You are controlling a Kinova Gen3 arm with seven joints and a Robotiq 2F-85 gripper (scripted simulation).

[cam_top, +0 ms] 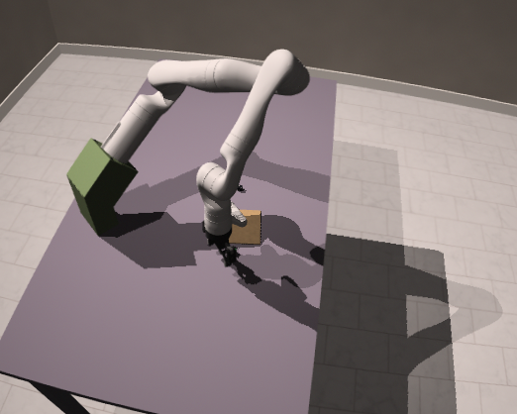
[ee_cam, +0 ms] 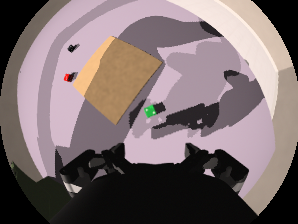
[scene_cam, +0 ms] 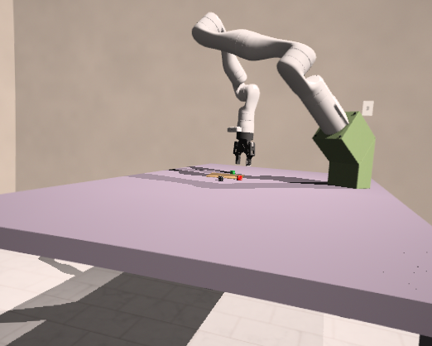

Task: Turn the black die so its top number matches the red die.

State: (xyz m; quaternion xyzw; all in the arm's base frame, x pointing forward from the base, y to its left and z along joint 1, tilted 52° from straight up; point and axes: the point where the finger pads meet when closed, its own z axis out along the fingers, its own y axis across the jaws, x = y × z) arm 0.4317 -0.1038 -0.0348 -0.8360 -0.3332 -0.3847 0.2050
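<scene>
Right now the red die is 220 mm to the left of my hand, 90 mm behind it and 40 mm below it. Also, from my hand: black die (310 mm to the left, 60 mm behind, 40 mm below); tan mat (150 mm to the left, 40 mm below); green die (50 mm to the left, 40 mm below, 20 mm ahead).
</scene>
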